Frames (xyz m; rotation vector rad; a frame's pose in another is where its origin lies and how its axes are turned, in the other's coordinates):
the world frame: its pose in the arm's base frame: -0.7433 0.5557 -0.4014 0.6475 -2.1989 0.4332
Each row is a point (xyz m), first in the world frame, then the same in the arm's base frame.
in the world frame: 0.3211 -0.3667 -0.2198
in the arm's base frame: -0.5810 0.2684 0.0193
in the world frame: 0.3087 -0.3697 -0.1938
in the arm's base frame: -0.5878 0.2569 -0.0063
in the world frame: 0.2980 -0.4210 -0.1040
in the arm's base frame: -0.6056 0.1740 -0.0665
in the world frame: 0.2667 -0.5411 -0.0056
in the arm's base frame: -0.5774 0.0373 -0.1413
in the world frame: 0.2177 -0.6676 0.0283
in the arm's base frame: -0.4971 -0.0671 -0.1884
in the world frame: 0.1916 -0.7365 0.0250
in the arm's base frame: -0.4408 -0.1134 -0.1998
